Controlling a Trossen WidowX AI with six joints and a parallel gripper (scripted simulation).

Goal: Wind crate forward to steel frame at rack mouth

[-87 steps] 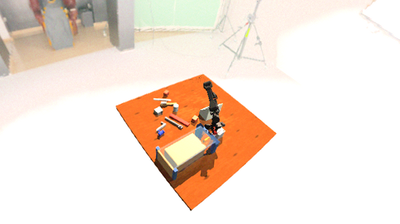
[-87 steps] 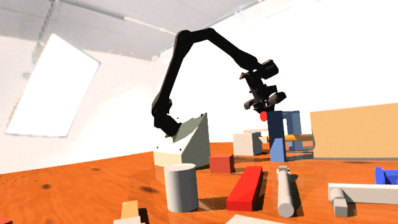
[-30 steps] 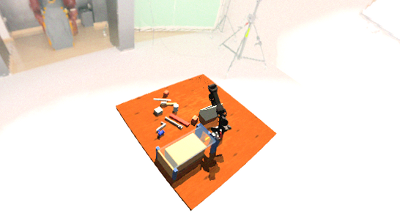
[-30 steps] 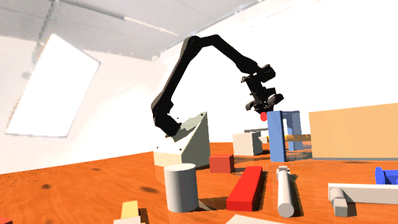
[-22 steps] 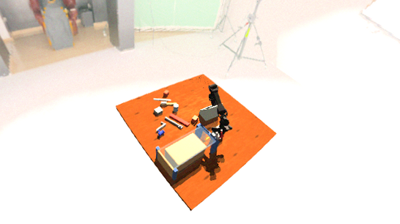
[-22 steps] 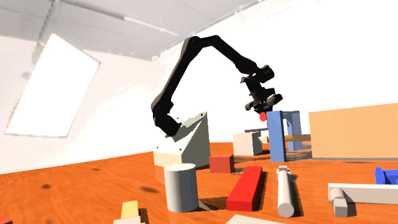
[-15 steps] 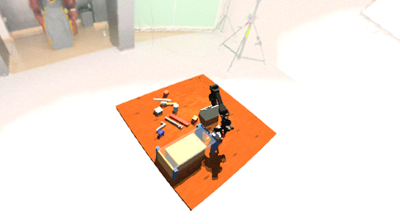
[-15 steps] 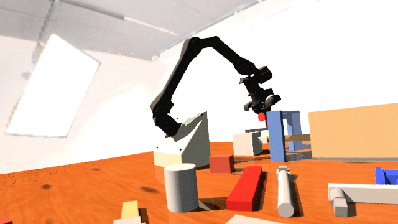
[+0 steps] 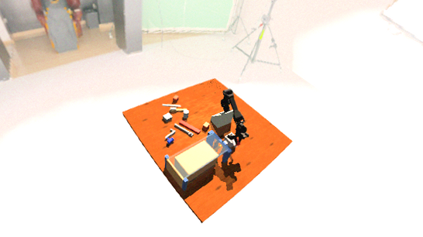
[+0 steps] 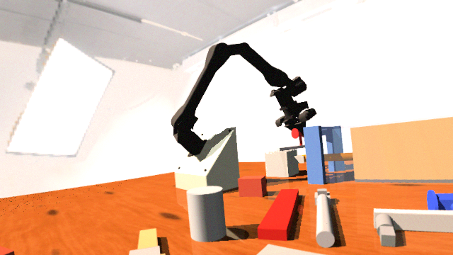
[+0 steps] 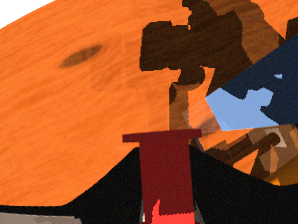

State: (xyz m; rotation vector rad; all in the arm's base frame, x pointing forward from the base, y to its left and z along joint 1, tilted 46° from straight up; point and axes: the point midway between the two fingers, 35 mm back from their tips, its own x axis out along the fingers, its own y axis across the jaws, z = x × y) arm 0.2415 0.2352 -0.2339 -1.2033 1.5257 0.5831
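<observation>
Now: the winch 7 cm behind my gripper tip, 11 cm to the right of it and 10 cm below it. Round my gripper tip: frame (10 cm ahead, 11 cm to the right, 3 cm below); then red knob (1 cm behind, 2 cm to the right); then clear-panelled cubby (35 cm ahead, 12 cm to the right, 2 cm below).
</observation>
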